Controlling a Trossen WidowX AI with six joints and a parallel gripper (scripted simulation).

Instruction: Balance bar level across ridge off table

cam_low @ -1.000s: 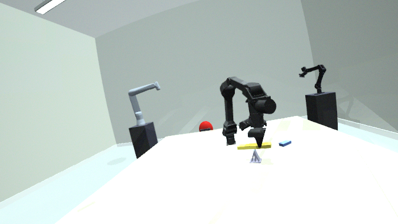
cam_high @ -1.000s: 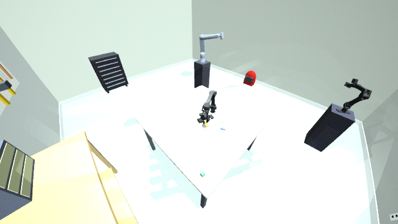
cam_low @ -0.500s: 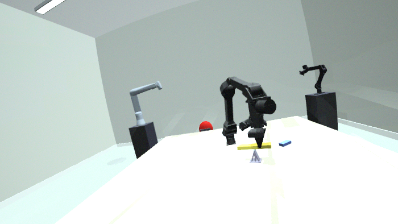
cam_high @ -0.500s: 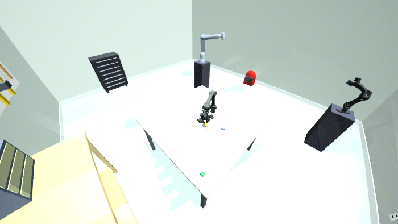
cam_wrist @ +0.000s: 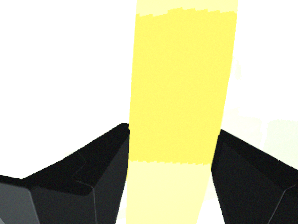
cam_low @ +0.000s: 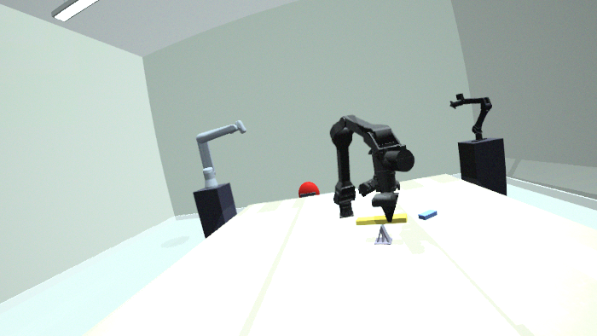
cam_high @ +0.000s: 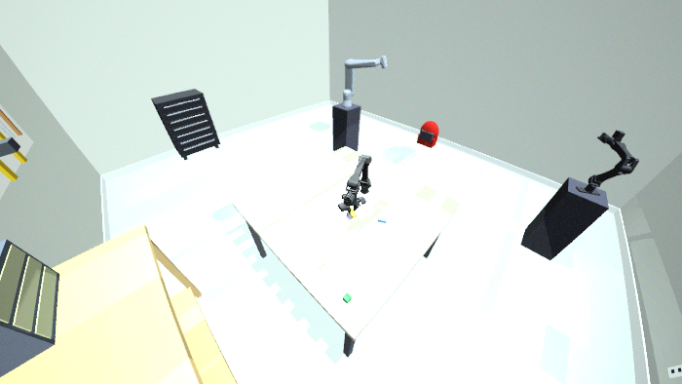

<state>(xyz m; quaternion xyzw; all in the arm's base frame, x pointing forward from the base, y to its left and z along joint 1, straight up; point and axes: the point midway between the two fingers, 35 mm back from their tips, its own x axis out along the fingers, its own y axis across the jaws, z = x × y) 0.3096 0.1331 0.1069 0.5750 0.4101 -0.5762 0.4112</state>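
My gripper tip is now 1 cm past the yellow bar and 3 cm to the left of it. From my gripper tip the other things lie so: green cube: 43 cm ahead, 37 cm to the left, 6 cm below; then small blue block: 15 cm behind, 17 cm to the left, 6 cm below.
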